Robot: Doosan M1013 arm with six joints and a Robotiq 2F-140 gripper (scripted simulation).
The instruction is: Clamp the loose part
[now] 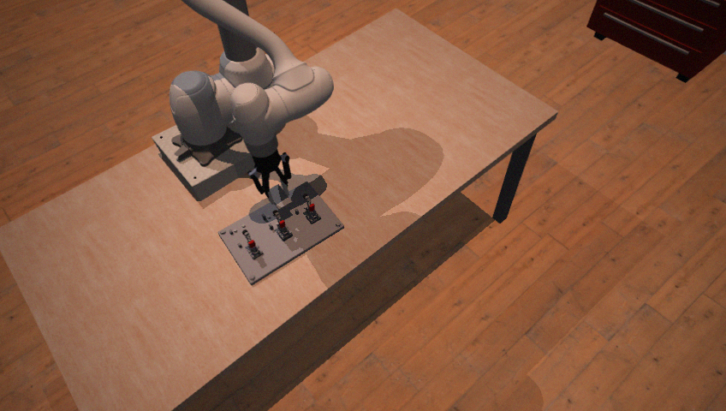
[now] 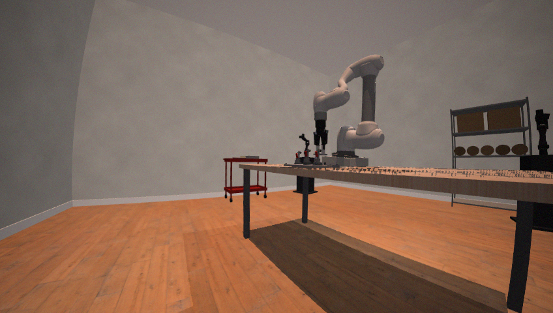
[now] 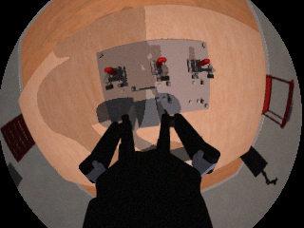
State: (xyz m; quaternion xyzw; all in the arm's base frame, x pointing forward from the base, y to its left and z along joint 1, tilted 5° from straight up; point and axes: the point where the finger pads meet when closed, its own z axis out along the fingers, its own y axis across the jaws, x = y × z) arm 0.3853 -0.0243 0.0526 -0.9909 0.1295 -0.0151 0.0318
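Now: the fixture 110 mm below my hand, 60 mm to the right of it and 50 mm ahead of it. From my hand the other things lie so: grey plate part 30 mm below.
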